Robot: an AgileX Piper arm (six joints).
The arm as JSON. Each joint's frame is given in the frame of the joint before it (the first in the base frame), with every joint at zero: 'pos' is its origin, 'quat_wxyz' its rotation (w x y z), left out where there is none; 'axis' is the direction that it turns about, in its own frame. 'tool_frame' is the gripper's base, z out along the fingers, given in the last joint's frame.
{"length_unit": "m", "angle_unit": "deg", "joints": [
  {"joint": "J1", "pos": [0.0, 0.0, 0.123], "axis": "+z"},
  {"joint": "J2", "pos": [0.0, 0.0, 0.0], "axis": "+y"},
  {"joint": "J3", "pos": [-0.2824, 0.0, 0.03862], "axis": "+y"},
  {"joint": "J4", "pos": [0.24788, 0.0, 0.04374], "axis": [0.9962, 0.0, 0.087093]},
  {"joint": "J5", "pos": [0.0, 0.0, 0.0], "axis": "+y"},
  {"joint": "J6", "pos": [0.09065, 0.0, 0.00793], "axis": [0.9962, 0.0, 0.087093]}
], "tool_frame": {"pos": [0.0, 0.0, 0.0], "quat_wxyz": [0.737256, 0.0, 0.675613, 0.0]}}
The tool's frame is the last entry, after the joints.
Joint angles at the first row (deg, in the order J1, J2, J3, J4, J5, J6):
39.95 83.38 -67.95 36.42 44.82 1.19
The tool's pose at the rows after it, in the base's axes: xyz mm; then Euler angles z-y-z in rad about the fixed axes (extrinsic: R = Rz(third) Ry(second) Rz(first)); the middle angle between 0 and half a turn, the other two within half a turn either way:
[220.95 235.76 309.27 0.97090 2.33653 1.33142]
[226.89 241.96 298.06 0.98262 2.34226 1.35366]
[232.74 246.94 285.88 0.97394 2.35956 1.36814]
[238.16 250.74 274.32 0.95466 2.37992 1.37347]
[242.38 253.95 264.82 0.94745 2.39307 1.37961]
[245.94 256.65 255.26 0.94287 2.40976 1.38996]
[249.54 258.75 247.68 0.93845 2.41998 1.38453]
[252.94 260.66 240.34 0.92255 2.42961 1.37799]
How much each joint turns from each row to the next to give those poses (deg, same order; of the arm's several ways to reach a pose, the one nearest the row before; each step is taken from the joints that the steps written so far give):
0.00 2.59 0.00 1.70 -1.03 -2.10
0.00 2.28 0.00 1.81 -0.82 -2.52
0.00 2.24 0.00 0.73 -0.72 -2.60
0.00 2.02 0.00 0.07 -0.80 -2.26
0.00 1.68 0.00 0.39 -0.71 -1.68
0.00 1.60 0.00 0.17 -0.45 -1.52
0.00 1.30 0.00 0.06 -0.91 -0.61
0.00 1.24 0.00 0.05 -0.93 -1.18

